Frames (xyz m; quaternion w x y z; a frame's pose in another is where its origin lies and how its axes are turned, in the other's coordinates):
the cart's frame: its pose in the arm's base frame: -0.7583 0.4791 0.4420 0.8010 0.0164 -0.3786 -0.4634
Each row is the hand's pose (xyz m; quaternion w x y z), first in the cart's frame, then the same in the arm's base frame.
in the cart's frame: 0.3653 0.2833 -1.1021 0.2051 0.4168 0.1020 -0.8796
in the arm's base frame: 0.2374 0.0071 -0.0207 0.2116 -0.7176 0.1747 0.6402
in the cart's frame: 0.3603 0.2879 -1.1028 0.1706 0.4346 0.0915 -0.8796
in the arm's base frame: 0.2398 0.0132 -0.0224 0.2434 -0.7263 0.1783 0.6176
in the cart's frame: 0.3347 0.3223 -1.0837 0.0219 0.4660 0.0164 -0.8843
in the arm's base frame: 0.2458 0.0584 -0.0109 0.3937 -0.7161 0.1966 0.5418
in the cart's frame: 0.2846 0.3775 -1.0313 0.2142 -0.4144 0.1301 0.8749
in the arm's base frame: 0.2393 0.1446 0.0176 0.6331 -0.5994 0.2008 0.4468
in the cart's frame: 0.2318 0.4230 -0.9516 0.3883 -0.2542 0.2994 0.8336
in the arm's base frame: 0.2079 0.2363 0.0603 0.8149 -0.3741 0.1969 0.3965
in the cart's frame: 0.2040 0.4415 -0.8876 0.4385 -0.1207 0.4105 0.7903
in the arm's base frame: 0.1738 0.2886 0.0965 0.8749 -0.1985 0.2058 0.3909
